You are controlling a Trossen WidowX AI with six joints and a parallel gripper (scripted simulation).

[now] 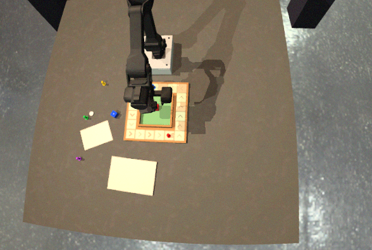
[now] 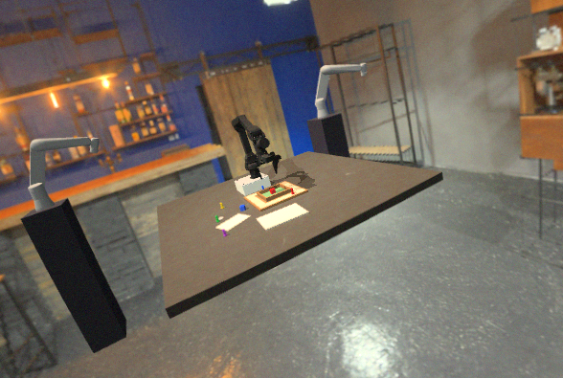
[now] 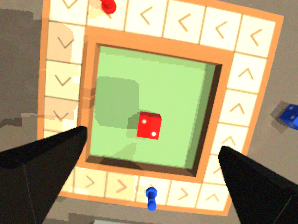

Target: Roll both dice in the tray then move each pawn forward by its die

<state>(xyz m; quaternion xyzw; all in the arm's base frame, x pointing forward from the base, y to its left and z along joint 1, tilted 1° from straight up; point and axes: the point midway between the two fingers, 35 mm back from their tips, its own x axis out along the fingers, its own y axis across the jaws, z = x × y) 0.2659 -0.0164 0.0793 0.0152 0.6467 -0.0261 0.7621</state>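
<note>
The red pawn lies 12 cm ahead of my gripper tip, 9 cm below it and 6 cm to the left of it. Also, from my gripper tip: yellow pawn 27 cm to the right, 16 cm behind, 10 cm below; green tray 11 cm below; blue pawn 12 cm behind, 9 cm below, 1 cm to the right.
</note>
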